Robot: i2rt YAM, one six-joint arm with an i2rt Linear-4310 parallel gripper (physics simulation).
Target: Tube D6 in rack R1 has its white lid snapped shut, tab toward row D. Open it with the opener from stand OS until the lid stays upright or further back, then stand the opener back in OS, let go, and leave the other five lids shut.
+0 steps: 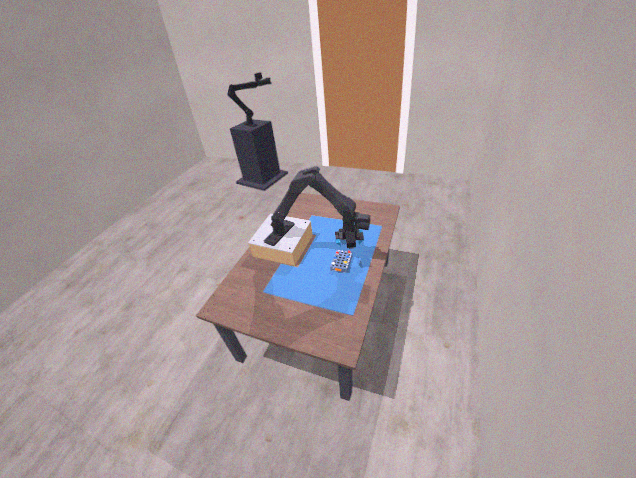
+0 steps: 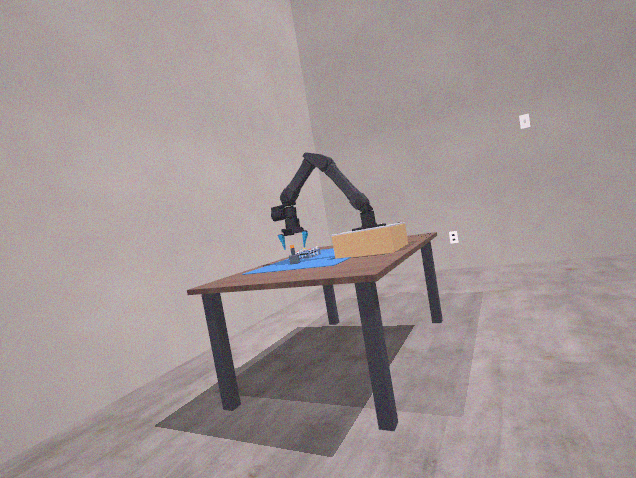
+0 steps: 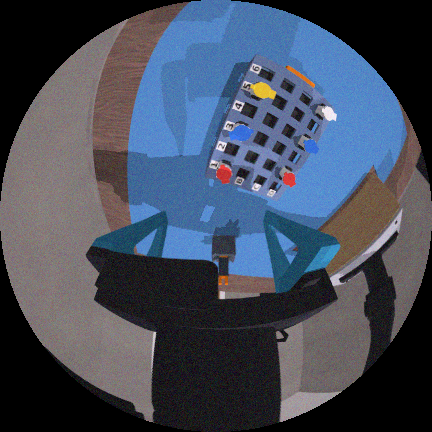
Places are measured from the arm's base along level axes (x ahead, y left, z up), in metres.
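Where they show: gripper, fingertip midpoint: (image 2: 294, 248) (image 3: 215, 215); arm's base, origin of the base link: (image 1: 279, 232) (image 2: 369, 228) (image 3: 369, 258).
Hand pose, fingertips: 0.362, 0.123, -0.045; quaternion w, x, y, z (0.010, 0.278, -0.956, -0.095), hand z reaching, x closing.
Observation:
Things, the pixels of their top centre, and the offset from my fingertips, as dx, dy, dz. Level surfaces: height alone.
- Rack R1, middle of its top: (image 3: 282, 134) (image 2: 307, 248) (image 1: 341, 257) -0.002, -0.091, -0.015
- white-lidded tube, middle of its top: (image 3: 329, 113) -0.021, -0.142, -0.015
- orange-ended opener, middle of its top: (image 3: 222, 283) (image 2: 291, 245) -0.077, +0.099, +0.028
- blue mat, its level: dz -0.057
- wooden table, its level: dz -0.060
Rack R1 (image 1: 336, 260) (image 2: 313, 250) (image 3: 270, 120) lies on the blue mat. The white-lidded tube (image 3: 328, 113) is at the rack's row D edge, near the orange strip; its lid looks shut, but the fine lid angle is too small to tell. The two red, two blue and one yellow lids on the other tubes look shut. The dark stand OS (image 2: 294, 259) (image 3: 223, 246) is upright beside the rack. The orange-ended opener (image 2: 292, 247) (image 3: 223, 279) stands in it. My gripper (image 2: 294, 247) (image 3: 215, 215) is open and empty above the stand, with its blue fingers spread wide.
The blue mat (image 1: 308, 287) (image 2: 267, 268) covers part of the wooden table (image 1: 246, 308) (image 2: 359, 272). My arm's base sits on a tan box with a white top (image 1: 262, 239) (image 2: 370, 242), to one side of the mat. A second arm stands on a dark pedestal (image 1: 255, 154) away from the table.

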